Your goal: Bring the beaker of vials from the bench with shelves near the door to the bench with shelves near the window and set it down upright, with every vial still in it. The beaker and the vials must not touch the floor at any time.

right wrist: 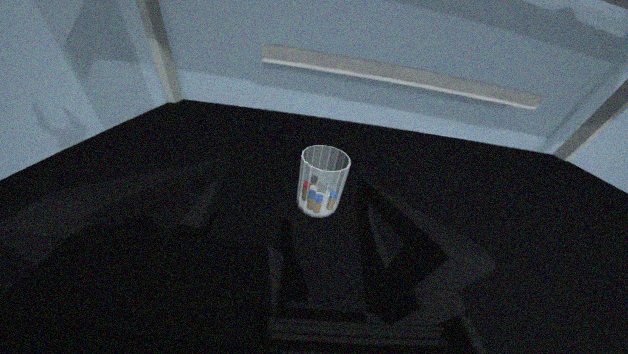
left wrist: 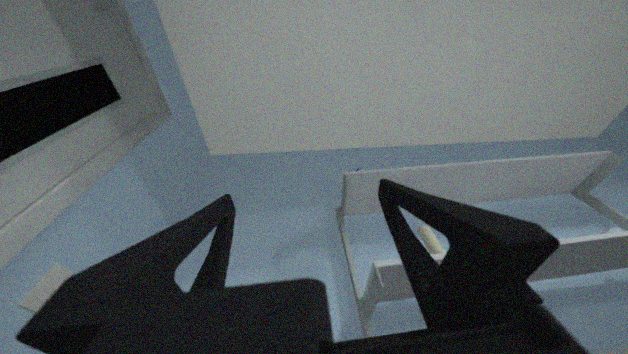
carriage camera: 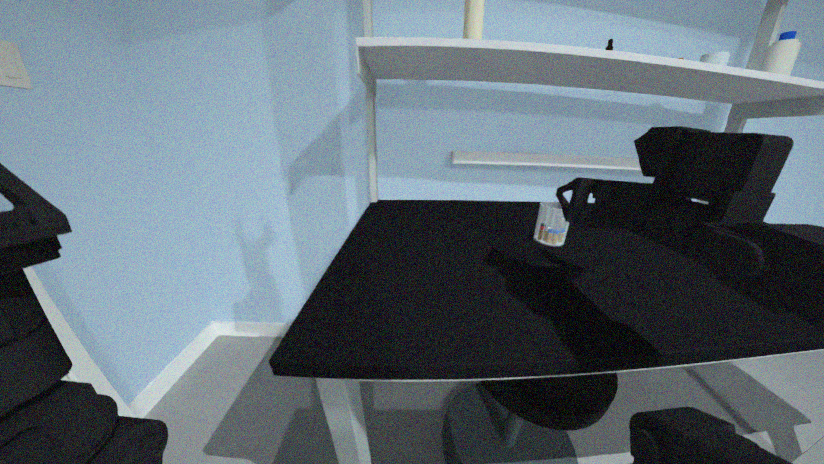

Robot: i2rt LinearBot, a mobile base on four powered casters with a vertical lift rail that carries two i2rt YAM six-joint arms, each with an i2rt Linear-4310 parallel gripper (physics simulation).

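A clear beaker (carriage camera: 551, 224) (right wrist: 324, 186) stands upright on the black bench top (carriage camera: 392, 288) (right wrist: 225, 125). Several small vials (carriage camera: 553, 235) (right wrist: 316, 201) with blue, red and other caps stand inside it, low down. My right gripper (carriage camera: 566, 201) (right wrist: 295, 175) is open and empty. It points at the beaker; in the carriage camera its finger overlaps the beaker's right rim, and contact cannot be told. My left gripper (carriage camera: 40, 213) (left wrist: 307, 194) is open and empty, away from the bench at the far left, facing wall and ceiling. No window or door shows.
A white shelf (carriage camera: 518, 63) (left wrist: 470, 175) with bottles and a cream cylinder (carriage camera: 473, 20) (left wrist: 430, 240) hangs above the bench. A narrow ledge (carriage camera: 542, 159) (right wrist: 395, 75) runs along the back wall. A round dark stool (carriage camera: 559, 403) stands under the bench. Blue wall rises at the left.
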